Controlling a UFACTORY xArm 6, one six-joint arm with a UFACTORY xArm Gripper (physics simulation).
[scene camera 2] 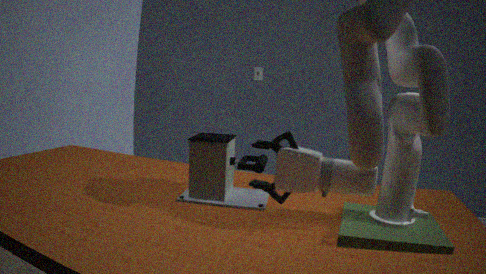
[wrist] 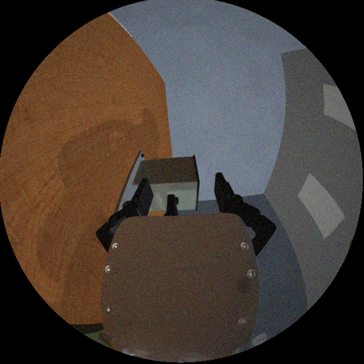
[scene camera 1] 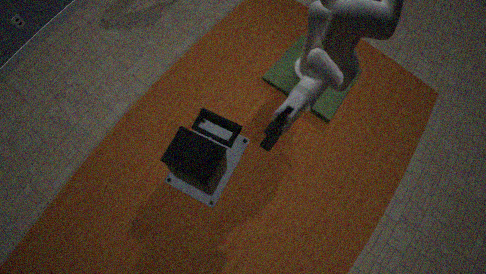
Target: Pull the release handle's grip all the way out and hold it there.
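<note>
The release handle's black rectangular grip [scene camera 1: 222, 119] [scene camera 2: 259, 163] [wrist: 171, 205] stands out from the side of an upright box [scene camera 1: 196, 156] [scene camera 2: 206, 170] [wrist: 171, 171] with a dark top, a small gap away from it. The box is fixed on a light base plate [scene camera 1: 230, 174] [scene camera 2: 250, 198]. My gripper [scene camera 1: 267, 144] [scene camera 2: 252, 164] [wrist: 181, 184] is open and empty, one finger above the other. In scene camera 2 its fingertips show above and below the grip's height; in scene camera 1 they are off to the right of the grip, apart from it. The gripper body hides part of the grip in the wrist view.
The box and plate stand on an orange table [scene camera 1: 320, 185] [scene camera 2: 125, 225] [wrist: 55, 115]. The arm's base stands on a green slab [scene camera 1: 327, 107] [scene camera 2: 395, 242]. Dark bolts sit at the plate's corners. A wall with an outlet [scene camera 2: 258, 73] rises behind the table.
</note>
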